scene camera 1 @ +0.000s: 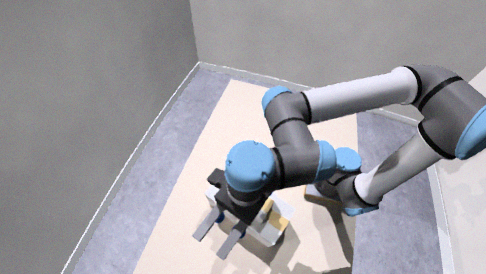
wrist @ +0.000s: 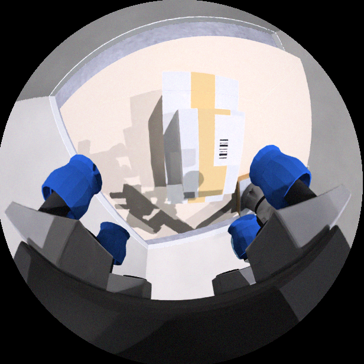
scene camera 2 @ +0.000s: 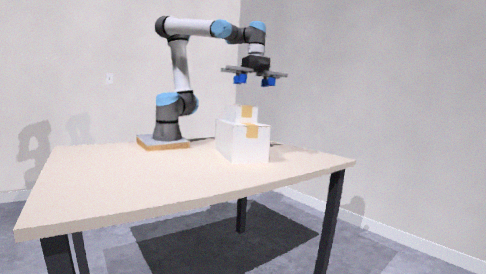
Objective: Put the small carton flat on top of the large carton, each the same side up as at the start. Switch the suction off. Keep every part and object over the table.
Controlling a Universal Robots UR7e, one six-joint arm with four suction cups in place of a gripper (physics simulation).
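Frame: origin at the arm's base, x ahead, y left, z up, level; centimetres.
Where they show: hand, its tool point: (scene camera 2: 254, 84); arm's base, origin of its link: (scene camera 1: 328, 181) (scene camera 2: 167, 137).
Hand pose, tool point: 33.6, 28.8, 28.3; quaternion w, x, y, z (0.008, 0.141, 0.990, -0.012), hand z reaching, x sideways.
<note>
Each offset is from my tool point to the centre of the thing, as dx, dy, dz. Level surfaces: height alone.
The small white carton {-1.4, -6.0, -13.5} (scene camera 2: 246, 114) (wrist: 206, 145) lies flat on top of the large white carton {-1.4, -5.8, -24.9} (scene camera 2: 250, 147) (wrist: 177, 87) (scene camera 1: 270, 236). Its top shows a yellow tape strip and a barcode label in the wrist view. The arm's wrist and the gripper hide much of both cartons in scene camera 1. The large carton stands upright on the table, its tape strip on top. My gripper (scene camera 1: 231, 225) (scene camera 2: 254, 80) (wrist: 178, 207) is open, with nothing on its four blue cups. It hangs above the small carton, with a clear gap between them in scene camera 2.
The arm's base stands on a wood-edged plate (scene camera 2: 163, 145) at the back of the table {dz -32.5} (scene camera 2: 125, 185), to the left of the cartons in scene camera 2. Grey walls stand beyond the table. The table's right corner lies to the right of the cartons in that view.
</note>
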